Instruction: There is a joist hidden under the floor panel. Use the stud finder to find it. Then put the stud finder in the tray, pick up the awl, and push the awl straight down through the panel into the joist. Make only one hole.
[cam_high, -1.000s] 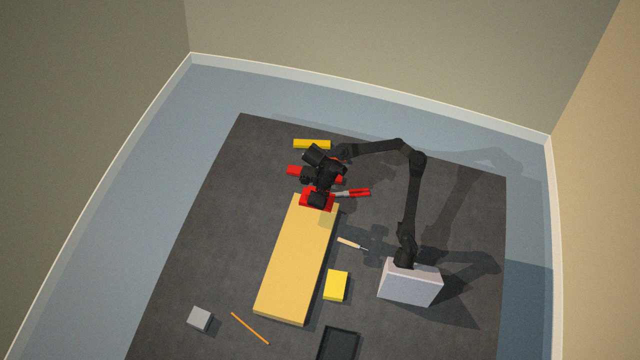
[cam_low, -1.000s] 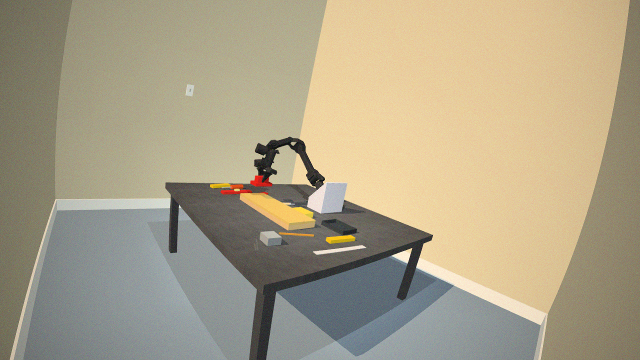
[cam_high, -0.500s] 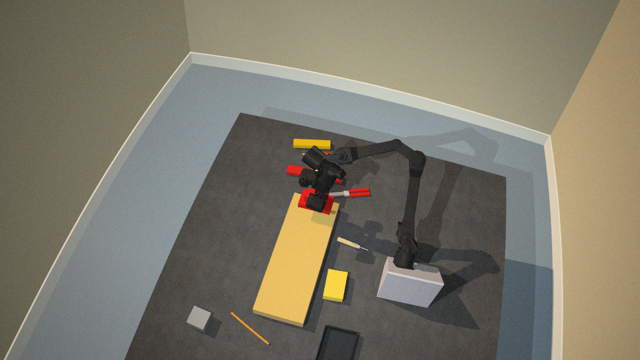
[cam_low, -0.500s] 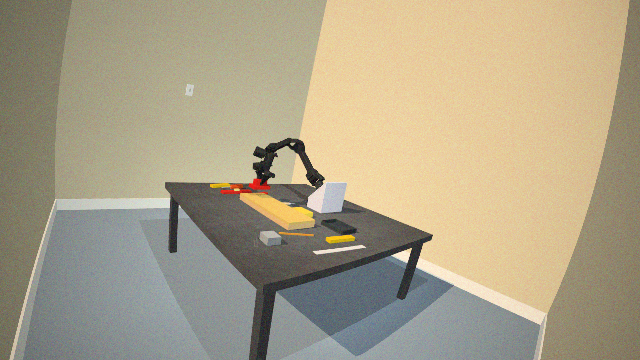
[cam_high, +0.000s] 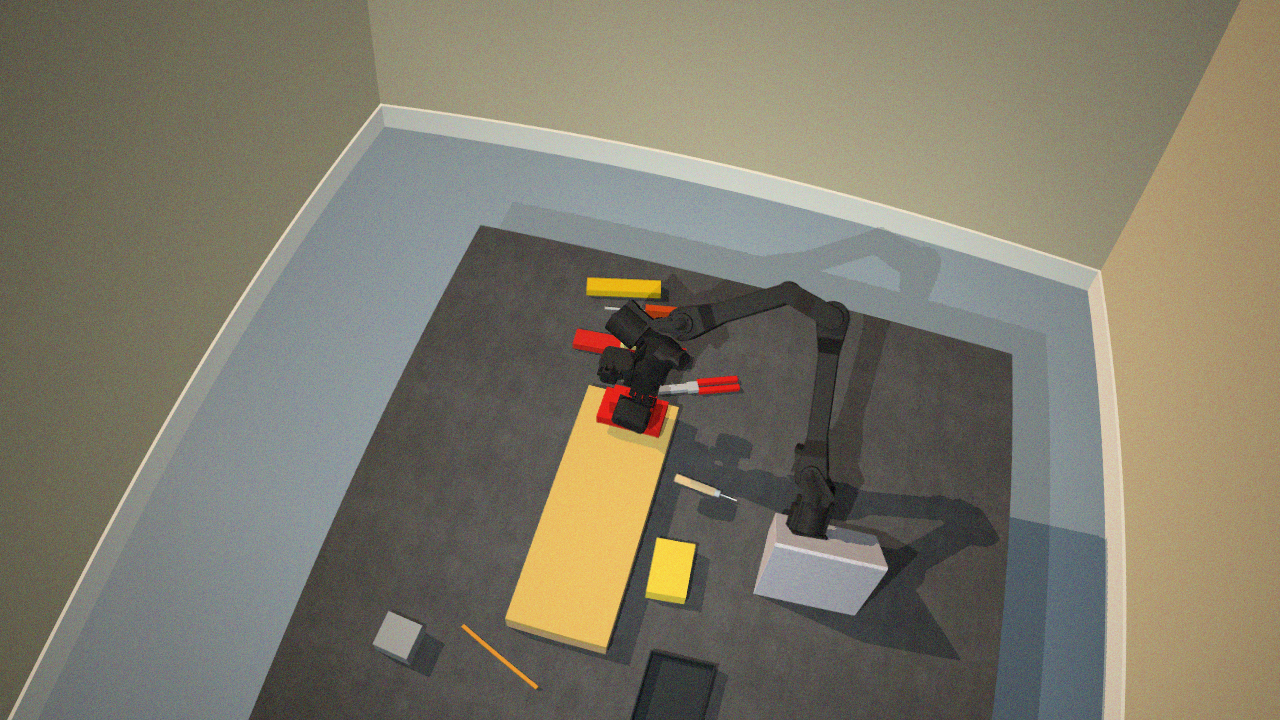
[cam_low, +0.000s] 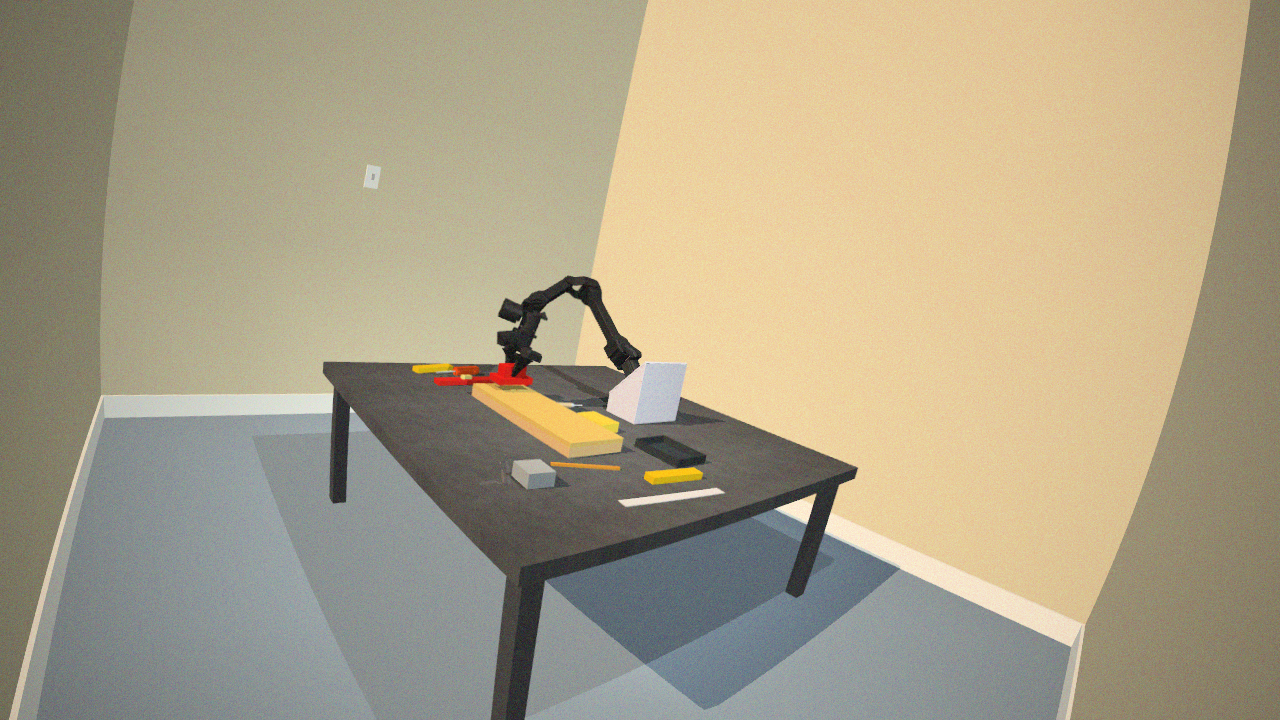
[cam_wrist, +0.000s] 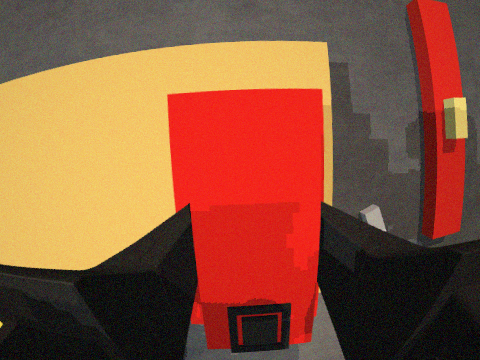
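Now: the square indicator 40 mm behind my gripper tip, 30 mm above it and 10 mm to the left of it. From my gripper tip the other things lie so: red stud finder: 20 mm behind, 20 mm above; then awl: 180 mm behind, 110 mm to the left, 80 mm below; then red level: 200 mm to the right, 70 mm below, 20 mm ahead.
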